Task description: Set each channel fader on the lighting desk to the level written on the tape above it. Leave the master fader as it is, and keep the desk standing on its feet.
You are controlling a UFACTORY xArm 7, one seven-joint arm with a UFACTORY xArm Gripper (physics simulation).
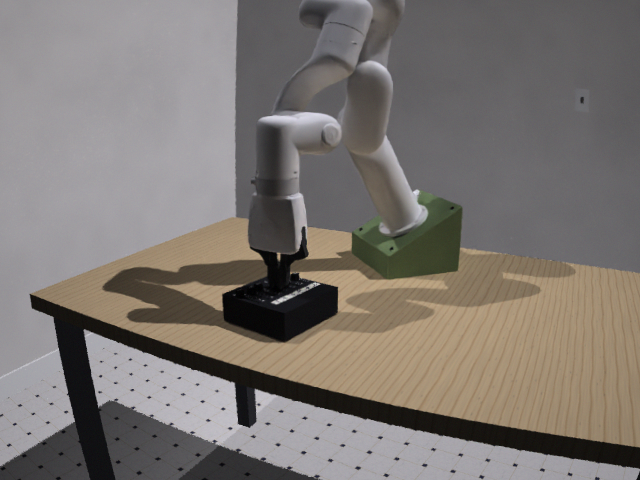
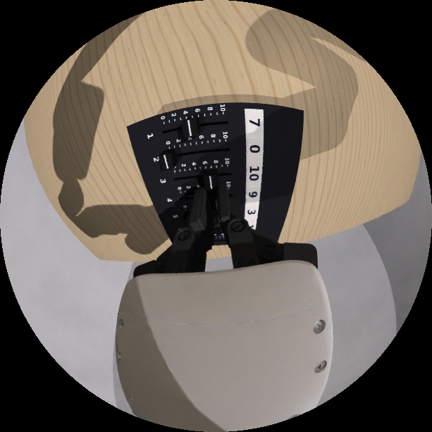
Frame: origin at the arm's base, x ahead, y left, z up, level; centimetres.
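Where they show: gripper, fingertip midpoint: [image 1: 279, 285]; arm's base, link origin: [image 1: 404, 221].
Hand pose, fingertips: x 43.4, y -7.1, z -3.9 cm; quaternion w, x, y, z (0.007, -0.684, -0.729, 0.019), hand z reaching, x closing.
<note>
Each offset is from my fingertips to the top centre of the thing. Level surfaces: height alone.
The black lighting desk {dx +0.2, dy +0.4, dz +0.4 cm} [image 1: 310, 311] [image 2: 282, 165] stands flat on the table. Its white tape {dx +0.7, dy +3.4, dz -0.9 cm} [image 1: 295, 293] [image 2: 254, 135] reads 7, 0, 10, 9, 3 and a partly hidden number. Channel 1's fader [image 2: 189, 128] is near 4 to 5, channel 2's fader [image 2: 167, 161] near 0, and channel 3's fader [image 2: 210, 181] around 6 to 7. My gripper [image 1: 279, 283] [image 2: 215, 198] points down at the desk, nearly closed with a narrow gap, and seems shut on a fader cap at row 3 or 4; which row is unclear. The lower faders and the master are hidden behind the fingers.
The wooden table {dz -6.5 cm} [image 1: 465, 335] [image 2: 210, 55] carries the desk. The green wedge-shaped base [image 1: 426, 253] of the arm stands behind and to the right of the desk. Arm shadows fall across the table on both sides of the desk. The table's left edge lies beyond the desk.
</note>
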